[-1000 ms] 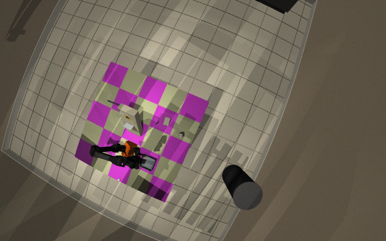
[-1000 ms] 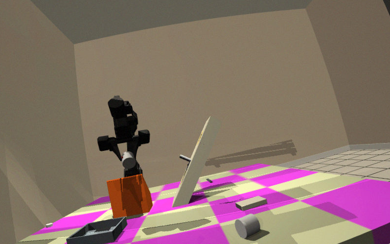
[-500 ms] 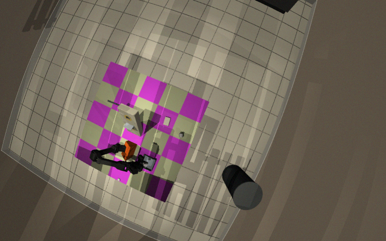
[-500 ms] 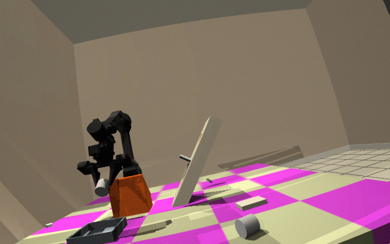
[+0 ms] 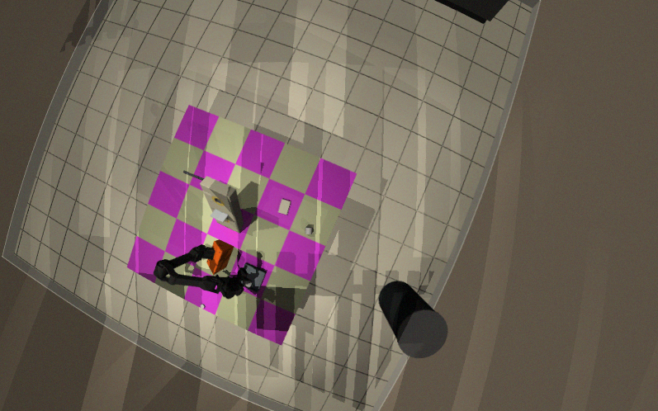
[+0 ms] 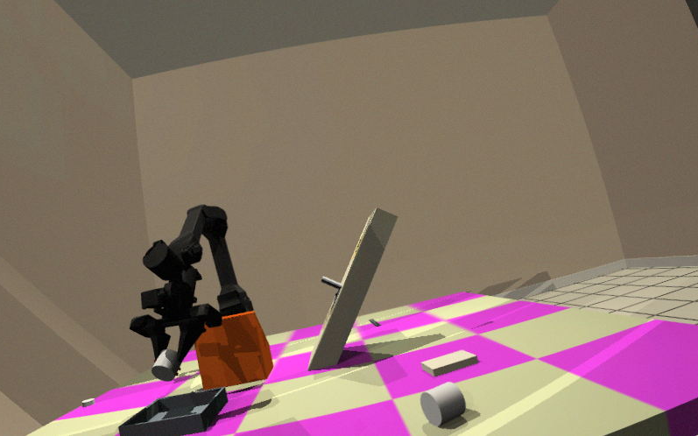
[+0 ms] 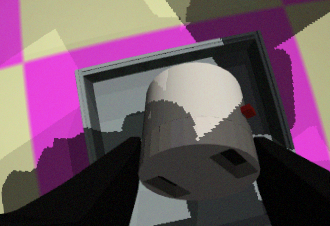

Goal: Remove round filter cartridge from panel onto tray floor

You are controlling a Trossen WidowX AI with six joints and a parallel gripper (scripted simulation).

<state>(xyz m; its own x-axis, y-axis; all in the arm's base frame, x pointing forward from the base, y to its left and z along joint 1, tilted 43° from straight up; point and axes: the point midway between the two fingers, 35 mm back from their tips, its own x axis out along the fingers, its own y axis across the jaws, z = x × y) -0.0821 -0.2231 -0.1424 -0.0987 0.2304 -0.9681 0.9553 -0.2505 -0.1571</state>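
Now: gripper tip right at the round filter cartridge. Also, from my gripper tip: flat beige slab 52 cm ahead, 11 cm below, 6 cm to the right; grey tray 10 cm below.
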